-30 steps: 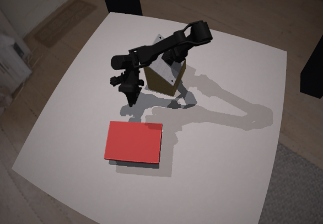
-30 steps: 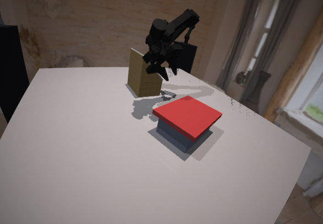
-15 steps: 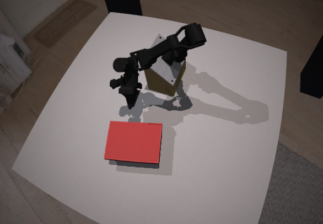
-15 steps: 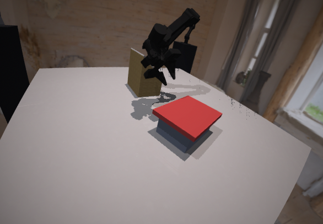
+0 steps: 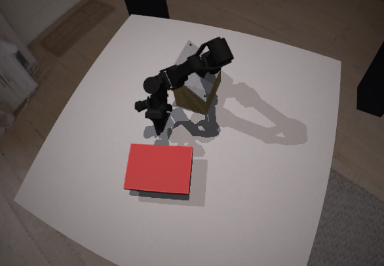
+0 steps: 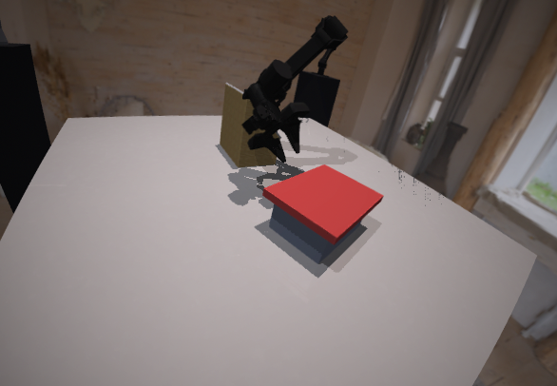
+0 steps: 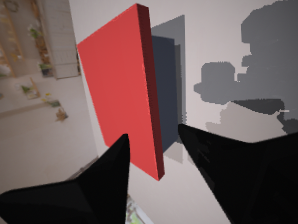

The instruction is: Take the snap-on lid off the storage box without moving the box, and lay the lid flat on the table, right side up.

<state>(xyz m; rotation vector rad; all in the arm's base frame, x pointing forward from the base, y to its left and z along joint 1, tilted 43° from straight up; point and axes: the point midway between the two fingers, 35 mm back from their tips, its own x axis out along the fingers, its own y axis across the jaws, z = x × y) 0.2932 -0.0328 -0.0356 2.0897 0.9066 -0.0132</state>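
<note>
Right now my gripper tip is 120 mm short of the red lid, 40 mm to the right of it and 40 mm above it. Round my gripper tip: grey-blue storage box 120 mm ahead, 40 mm to the left, 80 mm below.
</note>
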